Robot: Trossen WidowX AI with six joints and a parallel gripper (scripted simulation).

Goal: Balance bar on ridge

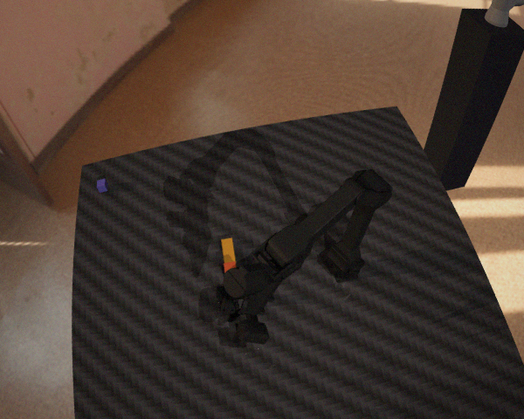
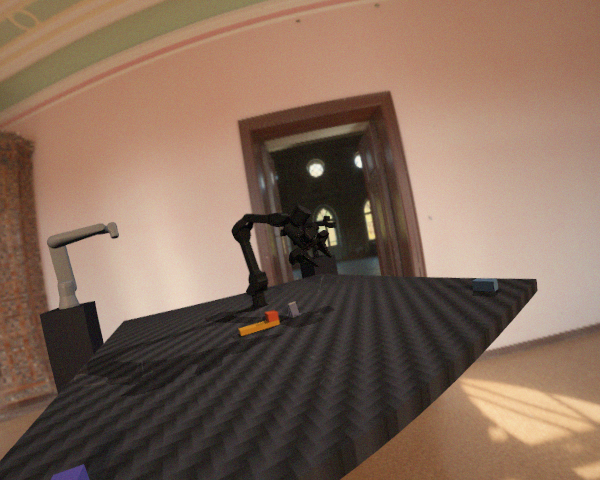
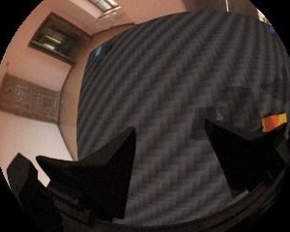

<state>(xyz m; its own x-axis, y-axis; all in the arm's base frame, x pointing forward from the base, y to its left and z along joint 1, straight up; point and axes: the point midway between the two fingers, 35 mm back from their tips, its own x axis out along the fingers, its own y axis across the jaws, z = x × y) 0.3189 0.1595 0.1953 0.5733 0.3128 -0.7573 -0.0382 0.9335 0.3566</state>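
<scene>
Now: the bar 26 cm to the right of my gripper tip, 15 cm below it and 2 cm behind it. From my gripper tip the other things lie so: small purple cube 67 cm to the right, 40 cm ahead, 15 cm below; blue-grey block 40 cm ahead, 33 cm to the left, 15 cm below; ridge 14 cm to the right, 12 cm below, 5 cm behind.
</scene>
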